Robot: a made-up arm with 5 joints.
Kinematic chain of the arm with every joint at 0, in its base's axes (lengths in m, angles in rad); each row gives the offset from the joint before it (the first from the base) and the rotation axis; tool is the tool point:
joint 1: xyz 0 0 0.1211 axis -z
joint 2: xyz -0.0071 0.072 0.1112 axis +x
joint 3: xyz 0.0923 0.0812 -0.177 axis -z
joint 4: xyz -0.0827 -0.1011 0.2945 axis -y
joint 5: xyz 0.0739 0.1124 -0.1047 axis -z
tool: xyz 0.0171 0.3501 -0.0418
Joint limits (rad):
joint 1: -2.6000..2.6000
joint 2: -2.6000..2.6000
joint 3: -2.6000..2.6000
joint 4: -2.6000..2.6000
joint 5: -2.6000..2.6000
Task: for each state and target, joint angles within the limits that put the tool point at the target. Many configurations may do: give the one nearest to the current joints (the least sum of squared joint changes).
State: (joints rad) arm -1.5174 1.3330 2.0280 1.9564 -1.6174
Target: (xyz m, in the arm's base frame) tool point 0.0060 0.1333 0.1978
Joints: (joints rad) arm -2.1085 0.5184 1.7239 2.4036 -1.4797
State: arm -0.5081 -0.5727 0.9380 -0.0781 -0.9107
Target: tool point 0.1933 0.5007 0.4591
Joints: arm -0.0427 0.2489 1.2713 -0.6396 -0.9231
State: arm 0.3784 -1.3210 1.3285 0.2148 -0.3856
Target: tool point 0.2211 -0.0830 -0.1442
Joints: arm 0.4257 -1.5220 1.0739 0.3427 -0.7831
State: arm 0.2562 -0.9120 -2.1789 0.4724 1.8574
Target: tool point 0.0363 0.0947 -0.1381
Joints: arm 0.4365 -1.0698 -2.2095 -0.3230 1.7839
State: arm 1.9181 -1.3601 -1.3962 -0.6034 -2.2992
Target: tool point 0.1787 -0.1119 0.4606
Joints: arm 2.3417 -2.0971 -0.8974 -0.1161 -1.9870
